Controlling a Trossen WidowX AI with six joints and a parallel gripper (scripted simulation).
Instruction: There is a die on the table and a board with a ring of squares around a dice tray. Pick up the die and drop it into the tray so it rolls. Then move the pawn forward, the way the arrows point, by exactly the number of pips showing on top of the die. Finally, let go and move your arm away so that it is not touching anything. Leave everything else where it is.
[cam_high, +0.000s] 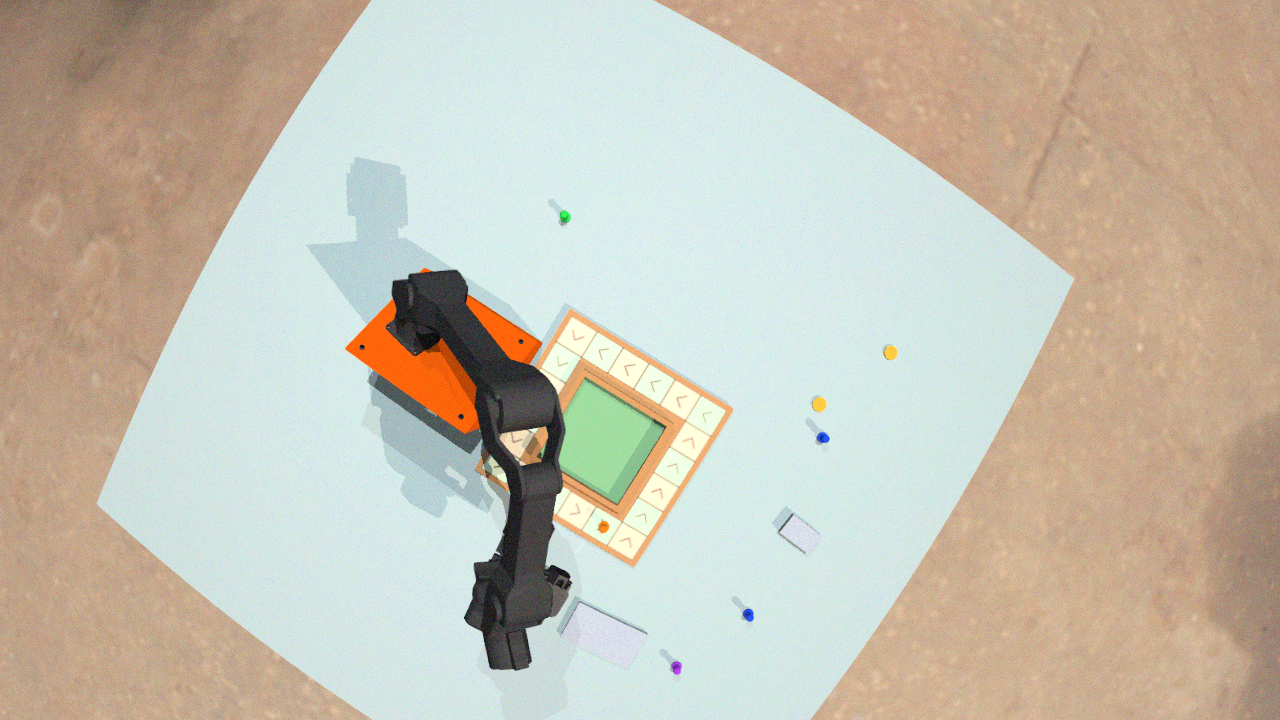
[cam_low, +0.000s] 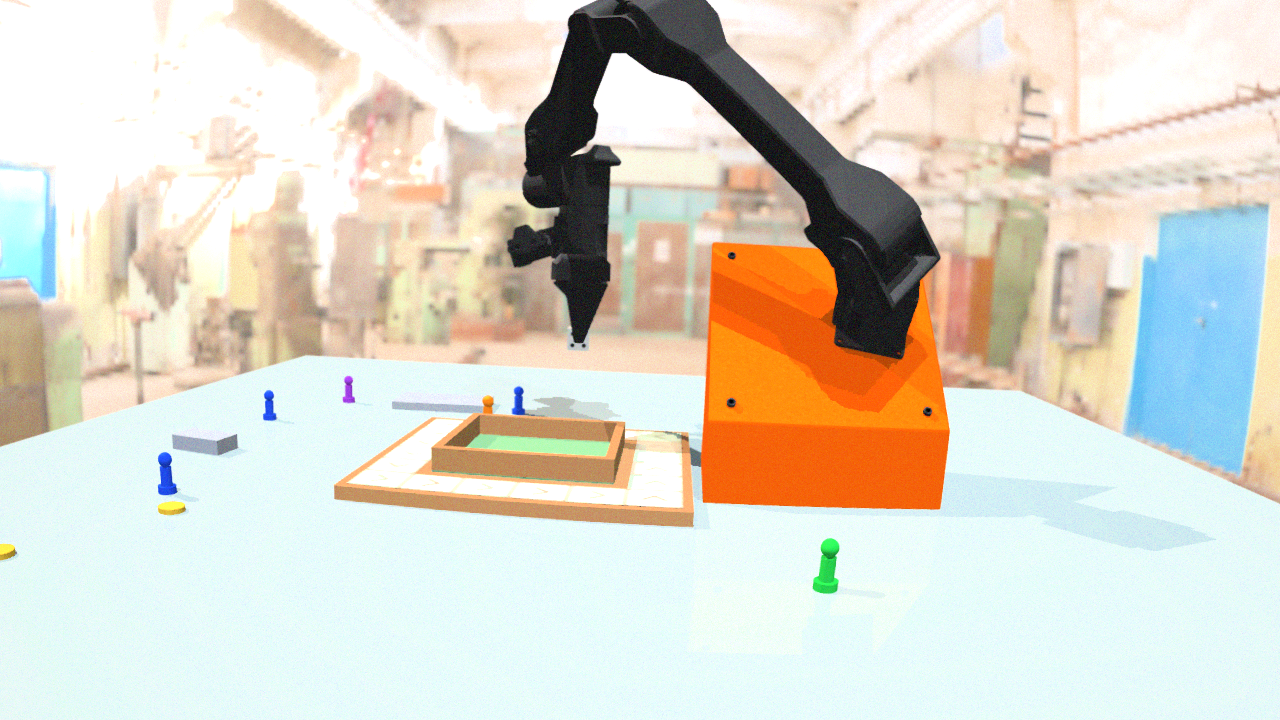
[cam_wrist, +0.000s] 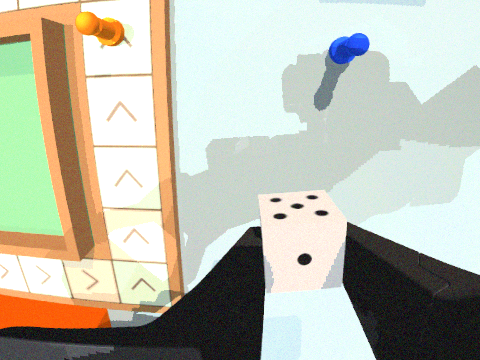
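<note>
The orange pawn lies 110 mm to the left of my gripper tip, 70 mm below it and 70 mm ahead of it. The rest, counted from my gripper tip: grey block: 180 mm ahead, 90 mm below, 30 mm to the right; then green tray: 210 mm to the left, 90 mm below, 20 mm behind; then white die: right at my gripper tip.
</note>
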